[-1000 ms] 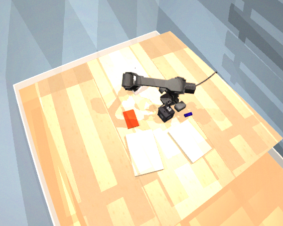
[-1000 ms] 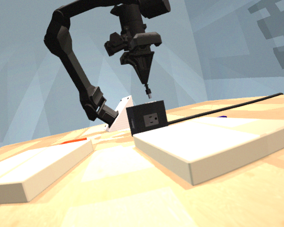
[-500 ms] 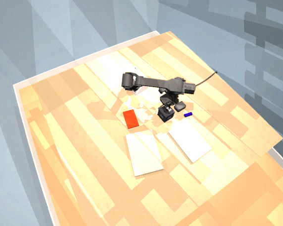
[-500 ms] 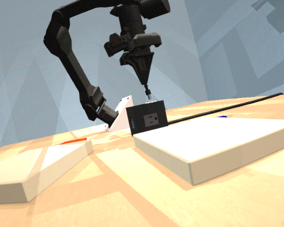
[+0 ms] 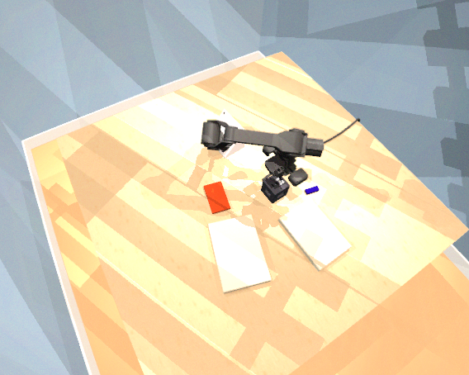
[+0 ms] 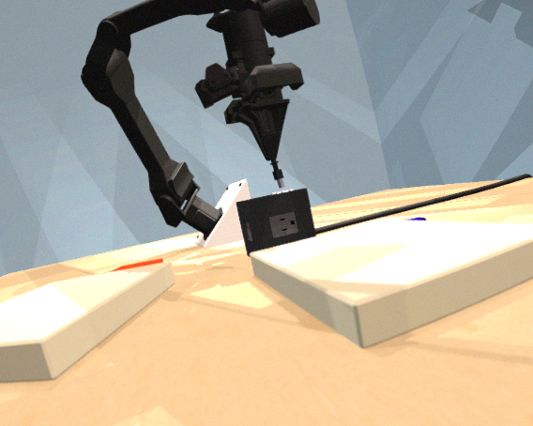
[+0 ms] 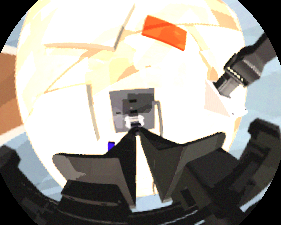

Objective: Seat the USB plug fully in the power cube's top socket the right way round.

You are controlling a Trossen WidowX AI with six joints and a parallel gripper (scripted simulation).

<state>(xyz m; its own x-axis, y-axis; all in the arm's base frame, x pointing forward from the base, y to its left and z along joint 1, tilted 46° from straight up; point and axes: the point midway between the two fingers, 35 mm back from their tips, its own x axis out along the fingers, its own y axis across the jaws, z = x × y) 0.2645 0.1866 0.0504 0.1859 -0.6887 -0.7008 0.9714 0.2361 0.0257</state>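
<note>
Now: the usb plug 2 cm below my gripper tip. Round my gripper tip: red flat block: 23 cm to the right, 12 cm below, 7 cm behind; then small dark blue block: 14 cm to the left, 11 cm below, 6 cm ahead.
</note>
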